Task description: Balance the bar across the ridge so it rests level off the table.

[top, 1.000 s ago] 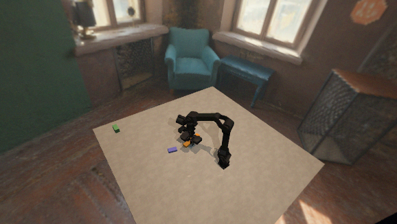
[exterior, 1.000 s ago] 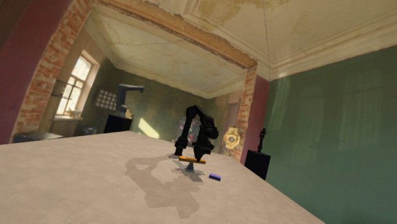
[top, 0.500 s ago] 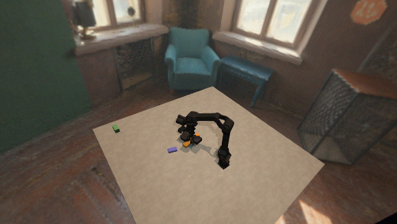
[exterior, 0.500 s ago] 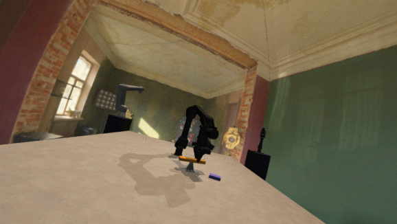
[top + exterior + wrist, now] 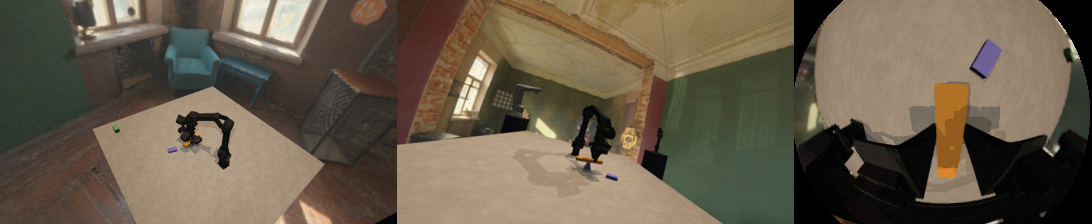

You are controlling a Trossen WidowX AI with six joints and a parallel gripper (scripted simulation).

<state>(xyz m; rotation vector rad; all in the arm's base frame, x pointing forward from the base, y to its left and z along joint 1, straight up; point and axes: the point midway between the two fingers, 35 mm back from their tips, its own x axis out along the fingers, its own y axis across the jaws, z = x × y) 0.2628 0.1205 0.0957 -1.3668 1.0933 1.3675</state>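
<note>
Right now my gripper tip is 1 cm short of the orange bar and 3 cm to the left of it. From my gripper tip the other things lie so: purple block: 5 cm ahead, 12 cm to the left, 5 cm below; then green block: 48 cm ahead, 38 cm to the left, 4 cm below.
</note>
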